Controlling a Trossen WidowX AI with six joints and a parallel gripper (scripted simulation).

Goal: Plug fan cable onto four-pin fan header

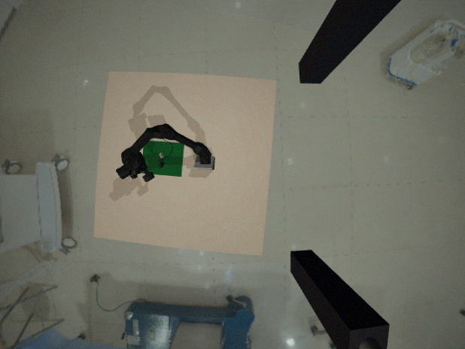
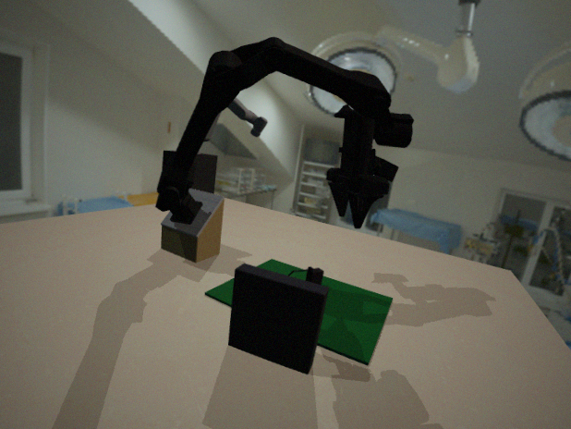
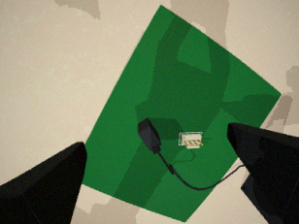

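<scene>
The dark fan plug is 4 cm behind my gripper tip, 2 cm to the right of it and 13 cm below it. The rest, counted from my gripper tip: green board 4 cm behind, 7 cm to the right, 17 cm below; then black square fan 4 cm behind, 25 cm to the right, 9 cm below.
</scene>
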